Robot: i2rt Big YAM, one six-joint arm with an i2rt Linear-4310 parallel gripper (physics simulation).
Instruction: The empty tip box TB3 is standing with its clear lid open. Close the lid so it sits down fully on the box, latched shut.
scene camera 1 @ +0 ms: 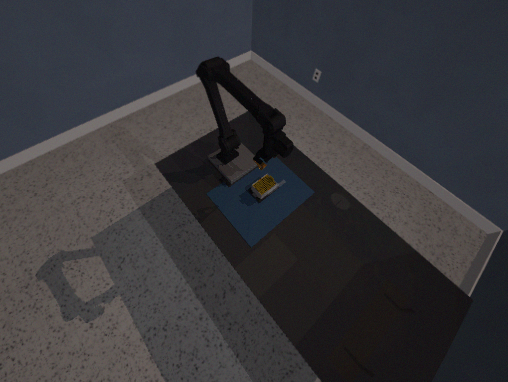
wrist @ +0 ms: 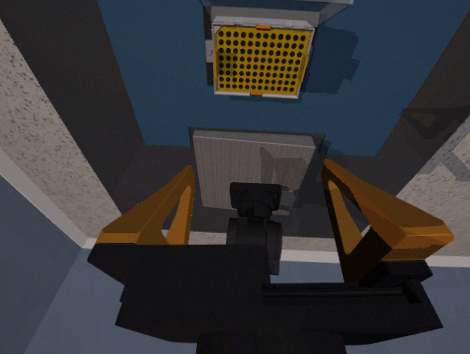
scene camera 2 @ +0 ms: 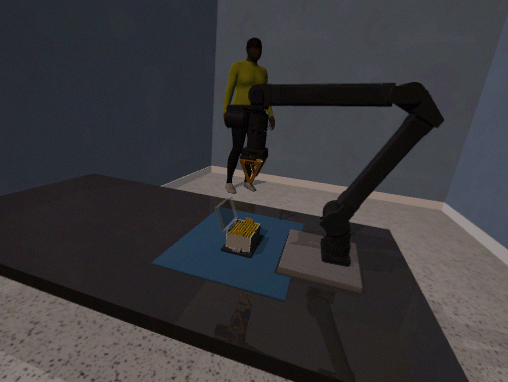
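Pixels of known places: gripper, fingertip midpoint: (scene camera 1: 267, 163) (wrist: 256, 168) (scene camera 2: 252, 179); arm's base at its link origin: (scene camera 1: 227, 155) (wrist: 255, 194) (scene camera 2: 334, 253).
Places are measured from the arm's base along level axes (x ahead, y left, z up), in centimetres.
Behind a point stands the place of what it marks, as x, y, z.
Observation:
The tip box TB3 (scene camera 1: 263, 186) @(31.5, -1.3, 3.2) (scene camera 2: 240, 243) (wrist: 261, 61) @(31.3, -0.2, 3.2) stands upright, white with a yellow perforated top and small orange tabs. Its clear lid (scene camera 1: 281, 183) @(39.5, 2.7, 11.9) (scene camera 2: 226, 216) @(37.9, -0.4, 6.5) (wrist: 287, 16) @(36.1, -2.9, 4.0) is open, raised and leaning outward from the side farther from the arm's base. In the wrist view the lid is cut off at the top edge. My gripper (scene camera 1: 260, 165) @(29.6, 0.9, 21.5) (scene camera 2: 251, 181) @(29.6, 0.9, 21.5) (wrist: 256, 168) @(29.6, 0.9, 21.5) is open and empty, its orange fingers spread wide. In the scene camera 2 view it hangs pointing down, well above the box, and touches neither box nor lid.
The box is on a dark base piece (scene camera 2: 230, 251) @(33.5, 7.5, -1.9) on a blue mat (scene camera 1: 255, 227) @(43.9, -20.1, -2.5) (scene camera 2: 187, 262) @(44.1, 16.9, -2.5) (wrist: 160, 100) @(23.8, 17.4, -2.5). The arm's grey base board (scene camera 2: 311, 270) @(7.5, 11.3, -0.7) (wrist: 225, 162) @(10.5, 6.5, -0.3) lies beside the mat. A person in a yellow top (scene camera 2: 247, 75) stands beyond the dark table (scene camera 2: 125, 215) @(82.0, -5.1, -2.8).

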